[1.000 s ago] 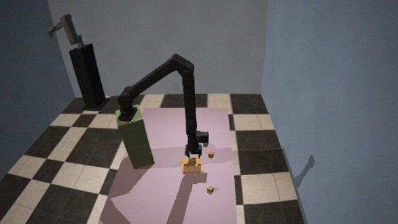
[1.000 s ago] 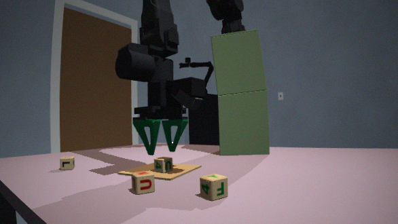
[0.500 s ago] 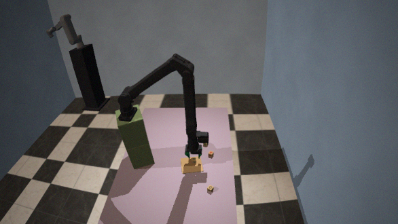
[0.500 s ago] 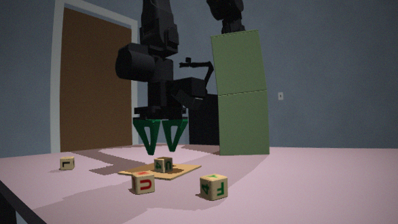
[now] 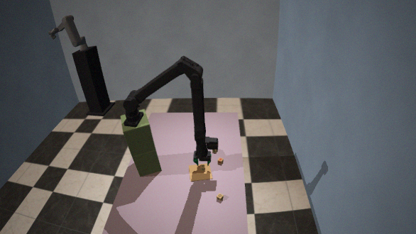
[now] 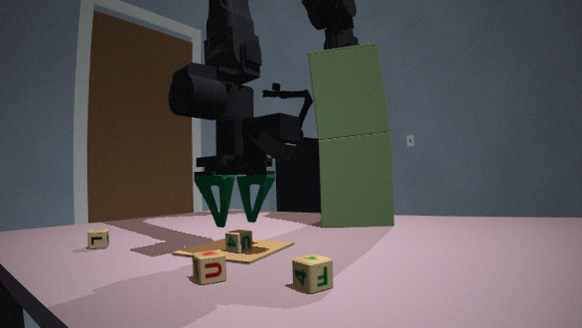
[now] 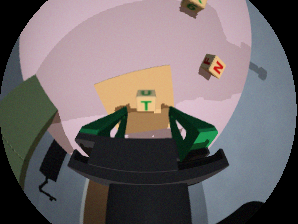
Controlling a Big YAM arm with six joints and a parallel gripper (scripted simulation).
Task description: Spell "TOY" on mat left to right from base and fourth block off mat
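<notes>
My hand is 50 mm above the tan mat, 30 mm to the left of it and 20 mm past it. The rest, counted from my hand: letter block 190 mm to the left, 50 mm ahead, 40 mm below; black-lettered block 220 mm to the right, 130 mm ahead, 40 mm below.
</notes>
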